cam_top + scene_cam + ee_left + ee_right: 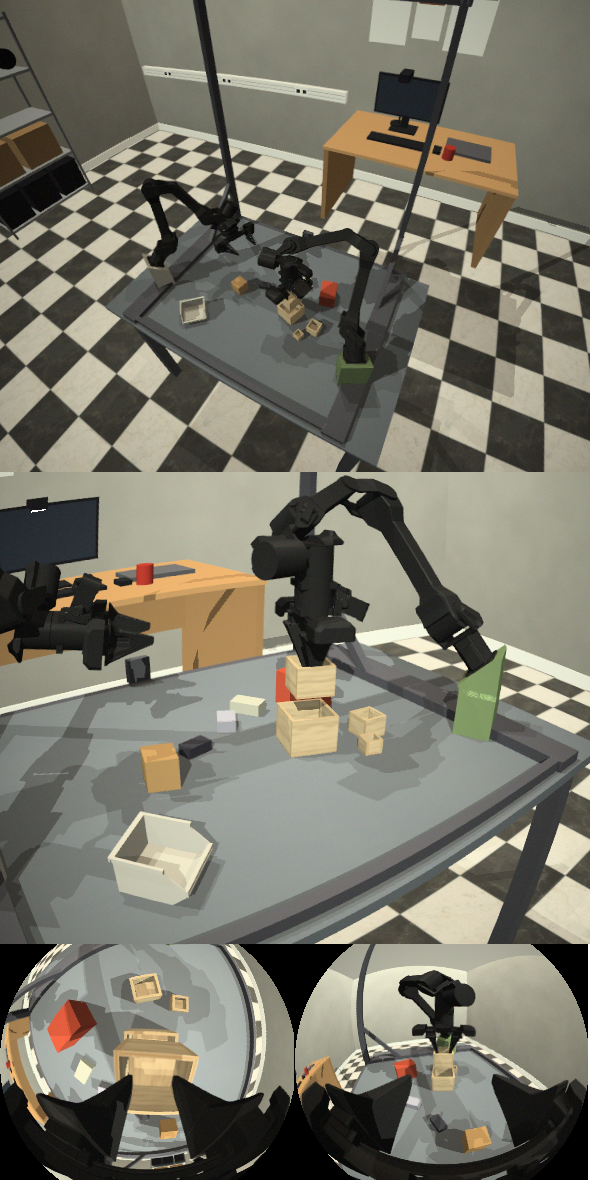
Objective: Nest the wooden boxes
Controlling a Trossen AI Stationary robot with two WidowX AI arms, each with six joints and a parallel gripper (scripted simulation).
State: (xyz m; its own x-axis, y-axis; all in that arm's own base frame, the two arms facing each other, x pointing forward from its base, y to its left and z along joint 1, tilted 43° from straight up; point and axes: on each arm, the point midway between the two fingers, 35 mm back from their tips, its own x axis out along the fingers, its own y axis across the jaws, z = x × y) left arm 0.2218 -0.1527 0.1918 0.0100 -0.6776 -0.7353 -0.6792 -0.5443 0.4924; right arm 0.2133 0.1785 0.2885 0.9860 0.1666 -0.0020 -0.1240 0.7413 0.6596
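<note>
My right gripper is now 7 cm short of the orange cube, 1 cm to the right of it and 19 cm above it. From my right hand the other things lie so: black block 1 cm ahead, 10 cm to the left, 20 cm below; grey piece 4 cm behind, 19 cm to the left, 20 cm below; cream block 8 cm behind, 26 cm to the left, 20 cm below.
</note>
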